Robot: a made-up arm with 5 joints.
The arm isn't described. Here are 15 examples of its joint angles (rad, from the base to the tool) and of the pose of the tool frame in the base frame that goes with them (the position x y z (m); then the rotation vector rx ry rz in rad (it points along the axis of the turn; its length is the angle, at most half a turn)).
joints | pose
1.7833 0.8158 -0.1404 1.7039 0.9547 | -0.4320 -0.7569 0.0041 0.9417 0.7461 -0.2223
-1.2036 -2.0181 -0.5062 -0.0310 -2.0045 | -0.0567 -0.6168 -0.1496 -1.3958 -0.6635 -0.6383
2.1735 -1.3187 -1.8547 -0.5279 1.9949 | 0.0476 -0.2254 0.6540 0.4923 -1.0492 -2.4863
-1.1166 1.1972 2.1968 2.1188 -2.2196 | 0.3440 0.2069 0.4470 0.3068 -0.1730 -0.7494
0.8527 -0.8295 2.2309 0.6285 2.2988 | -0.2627 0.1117 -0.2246 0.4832 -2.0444 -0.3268
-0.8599 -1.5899 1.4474 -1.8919 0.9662 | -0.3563 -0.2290 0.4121 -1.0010 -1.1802 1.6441
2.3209 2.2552 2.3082 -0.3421 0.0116 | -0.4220 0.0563 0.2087 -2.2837 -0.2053 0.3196
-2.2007 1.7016 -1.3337 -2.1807 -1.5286 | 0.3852 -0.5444 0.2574 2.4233 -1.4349 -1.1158
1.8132 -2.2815 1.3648 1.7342 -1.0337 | 0.3833 -0.0539 0.1913 0.9148 -1.3049 -1.1266
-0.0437 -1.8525 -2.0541 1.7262 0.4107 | 0.5577 -0.3767 0.1153 -0.1387 0.3571 1.9633
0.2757 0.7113 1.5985 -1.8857 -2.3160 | 0.0083 -0.1312 0.5850 1.8023 2.3951 0.4860
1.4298 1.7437 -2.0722 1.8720 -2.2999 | -0.6208 -0.4187 -0.2020 0.0822 -0.8321 1.4966
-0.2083 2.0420 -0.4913 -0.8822 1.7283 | 0.0304 -0.7251 0.5886 1.3922 0.5181 -1.5177
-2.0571 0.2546 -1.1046 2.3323 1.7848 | 0.0584 -0.7909 0.5196 0.2668 -0.8550 1.0422
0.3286 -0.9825 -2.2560 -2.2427 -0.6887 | 0.2845 -0.2042 -0.0018 2.2189 -0.7245 -1.4715
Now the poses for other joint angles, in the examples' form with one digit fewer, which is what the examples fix.
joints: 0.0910 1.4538 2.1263 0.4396 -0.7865
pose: 0.042 0.037 0.670 2.599 -0.629 -1.567
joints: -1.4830 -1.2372 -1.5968 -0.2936 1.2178
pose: -0.357 -0.402 -0.185 2.732 -0.348 -0.416
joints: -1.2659 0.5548 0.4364 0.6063 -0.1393
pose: 0.498 -0.519 0.487 -0.526 2.366 0.489
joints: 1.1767 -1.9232 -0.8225 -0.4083 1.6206
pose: 0.245 -0.666 0.472 0.168 0.958 -2.604
